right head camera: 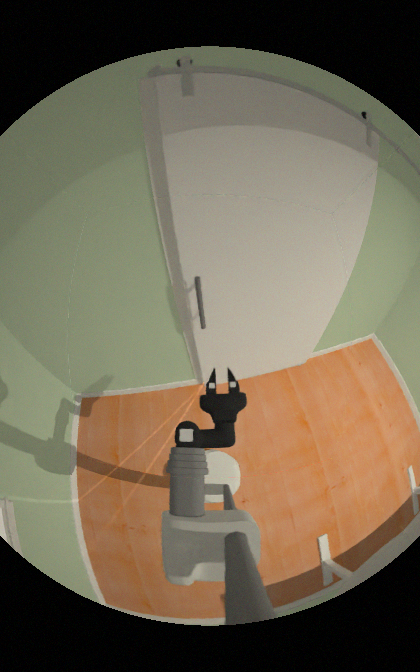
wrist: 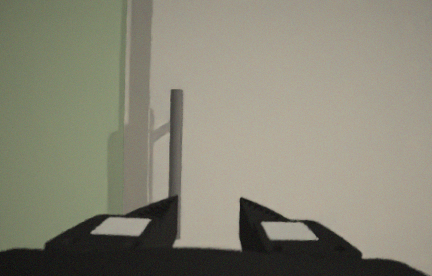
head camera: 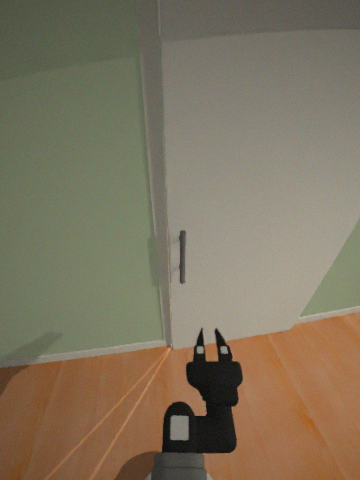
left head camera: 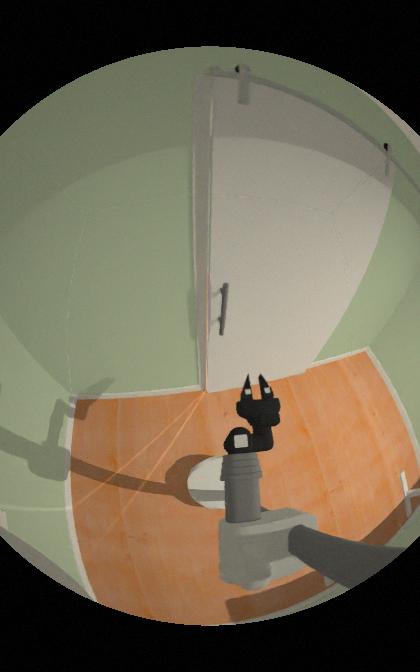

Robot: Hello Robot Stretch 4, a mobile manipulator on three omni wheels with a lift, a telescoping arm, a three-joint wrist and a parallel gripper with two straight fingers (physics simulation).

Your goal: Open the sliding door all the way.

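Where they show: gripper, fingertip midpoint: (right head camera: 220, 368) (wrist: 208, 215) (head camera: 208, 329) (left head camera: 252, 375); robot's base, link origin: (right head camera: 212, 475) (left head camera: 215, 481).
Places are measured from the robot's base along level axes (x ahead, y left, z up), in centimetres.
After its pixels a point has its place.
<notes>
The pale sliding door (head camera: 260, 150) {x 86.2, y -30.3, z 143.6 cm} (left head camera: 280, 225) {x 85.0, y -23.3, z 138.5 cm} (right head camera: 265, 215) {x 86.3, y -30.8, z 136.8 cm} (wrist: 310, 110) {x 86.5, y -31.8, z 110.6 cm} hangs in front of a green wall. Its dark grey vertical bar handle (head camera: 182, 257) {x 74.3, y -0.6, z 100.0 cm} (left head camera: 224, 309) {x 74.4, y -1.1, z 99.9 cm} (right head camera: 200, 302) {x 74.3, y -1.1, z 100.2 cm} (wrist: 176, 142) {x 74.3, y -1.0, z 102.5 cm} is near the door's left edge. My gripper (head camera: 209, 330) {x 39.9, y -8.6, z 99.7 cm} (left head camera: 254, 376) {x 39.9, y -8.6, z 99.7 cm} (right head camera: 222, 370) {x 39.9, y -8.6, z 99.7 cm} (wrist: 208, 215) {x 39.9, y -8.6, z 99.7 cm} is open with nothing between its fingers. It points at the door, short of it. In the wrist view the handle stands upright beyond the left fingertip, which hides part of its lower end; the gap between the fingers shows bare door, slightly right of the handle.
A grey overhead rail (left head camera: 320, 102) (right head camera: 300, 90) carries the door. A narrow frame strip (head camera: 152, 125) {x 83.9, y 10.5, z 151.6 cm} (wrist: 137, 100) {x 83.9, y 10.0, z 111.7 cm} runs along the door's left edge beside the green wall (head camera: 75, 200) {x 79.5, y 44.1, z 125.4 cm}. White stands (right head camera: 325, 560) are on the wooden floor (head camera: 300, 425) {x 34.6, y -75.7, z -2.7 cm} at the lower right.
</notes>
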